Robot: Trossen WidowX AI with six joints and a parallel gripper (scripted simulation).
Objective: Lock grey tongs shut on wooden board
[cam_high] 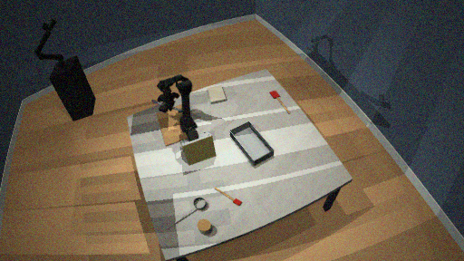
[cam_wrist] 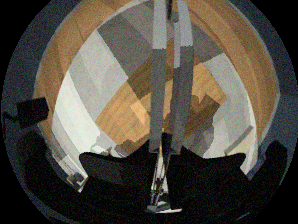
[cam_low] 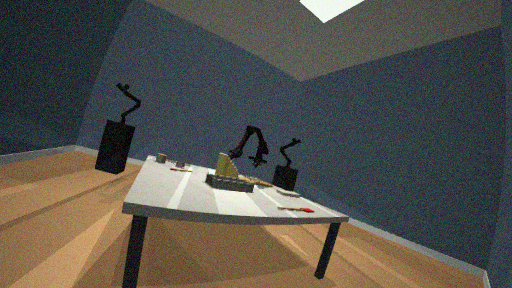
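Now: gripper tip 140 mm above the wooden board. The rest, counted from my gripper tip: roasting tin 490 mm ahead, 360 mm to the right, 120 mm below; red spatula 820 mm ahead, 140 mm below; pale block 370 mm ahead, 210 mm to the left, 140 mm below.
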